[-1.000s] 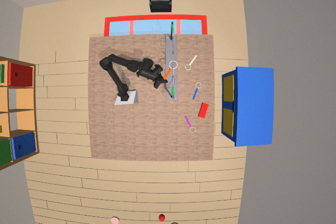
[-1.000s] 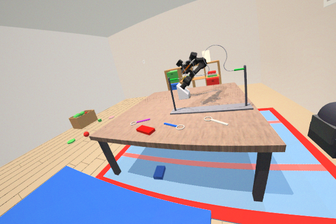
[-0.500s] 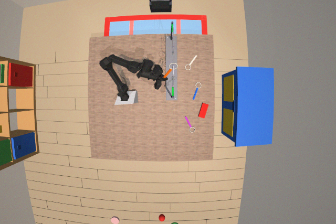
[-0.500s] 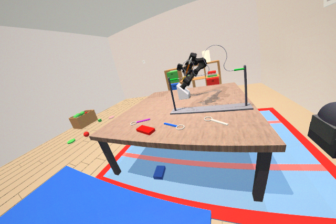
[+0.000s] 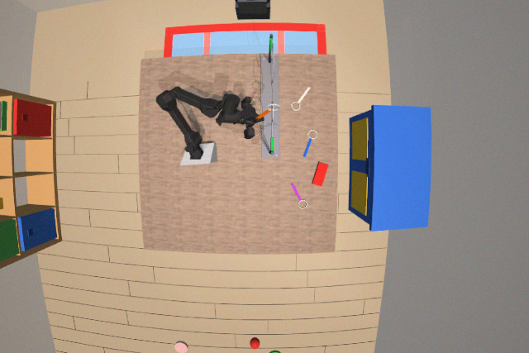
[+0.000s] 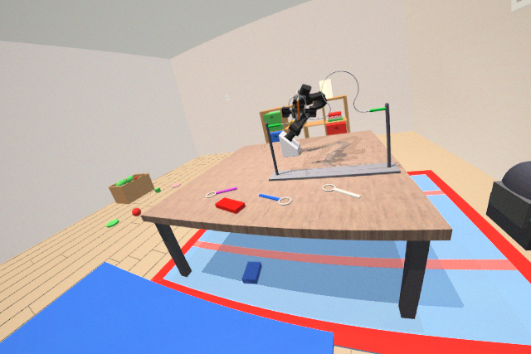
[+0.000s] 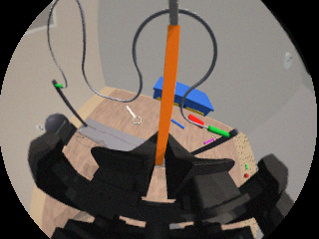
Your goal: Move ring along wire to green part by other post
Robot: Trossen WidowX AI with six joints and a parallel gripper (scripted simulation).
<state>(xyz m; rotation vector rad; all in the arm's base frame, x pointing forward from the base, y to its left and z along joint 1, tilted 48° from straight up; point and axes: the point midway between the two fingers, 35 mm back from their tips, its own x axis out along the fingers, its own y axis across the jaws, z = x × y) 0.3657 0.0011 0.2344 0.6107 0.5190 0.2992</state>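
My gripper tip is 2 cm short of the orange-handled ring, 2 cm to the right of it and 9 cm below it. Round my gripper tip: red block: 35 cm ahead, 30 cm to the right, 28 cm below; then white-handled ring: 22 cm ahead, 16 cm to the left, 28 cm below; then blue-handled ring: 29 cm ahead, 9 cm to the right, 28 cm below.
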